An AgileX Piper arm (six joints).
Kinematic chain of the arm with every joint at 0, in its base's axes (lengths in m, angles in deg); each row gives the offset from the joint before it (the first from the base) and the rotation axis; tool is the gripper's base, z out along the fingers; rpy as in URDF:
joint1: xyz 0 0 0.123 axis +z
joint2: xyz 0 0 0 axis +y
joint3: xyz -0.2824 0 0.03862 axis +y
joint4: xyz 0.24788 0 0.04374 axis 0.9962 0 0.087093
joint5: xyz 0 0 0 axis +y
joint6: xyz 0.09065 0 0.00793 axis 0.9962 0 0.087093
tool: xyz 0 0 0 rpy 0 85.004 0
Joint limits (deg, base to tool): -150..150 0..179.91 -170..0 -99.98..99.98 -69.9..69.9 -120..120
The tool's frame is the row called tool.
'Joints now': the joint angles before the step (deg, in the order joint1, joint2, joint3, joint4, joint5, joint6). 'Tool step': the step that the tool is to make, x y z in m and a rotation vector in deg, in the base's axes. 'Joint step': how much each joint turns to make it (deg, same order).
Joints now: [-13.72, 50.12, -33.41, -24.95, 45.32, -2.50]
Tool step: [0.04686, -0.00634, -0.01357, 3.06, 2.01, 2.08]
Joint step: [0.01, 12.71, -3.99, 1.82, -6.61, 0.01]
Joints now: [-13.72, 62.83, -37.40, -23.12, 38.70, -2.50]
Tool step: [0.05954, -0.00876, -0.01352, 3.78, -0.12, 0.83]
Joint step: [0.02, 14.36, -7.95, 3.07, -6.05, 0.00]
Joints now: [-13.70, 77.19, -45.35, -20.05, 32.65, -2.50]
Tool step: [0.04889, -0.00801, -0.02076, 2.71, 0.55, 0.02]
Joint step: [0.10, 11.90, -7.37, 2.22, -3.55, 0.00]
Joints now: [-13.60, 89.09, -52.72, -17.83, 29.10, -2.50]
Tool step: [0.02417, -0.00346, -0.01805, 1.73, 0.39, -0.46]
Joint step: [0.11, 6.44, -3.49, 1.13, -2.18, 0.58]
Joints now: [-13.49, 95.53, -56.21, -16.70, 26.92, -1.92]
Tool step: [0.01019, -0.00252, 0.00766, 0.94, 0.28, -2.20]
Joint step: [0.09, 1.33, -3.86, 0.95, 3.31, 1.16]
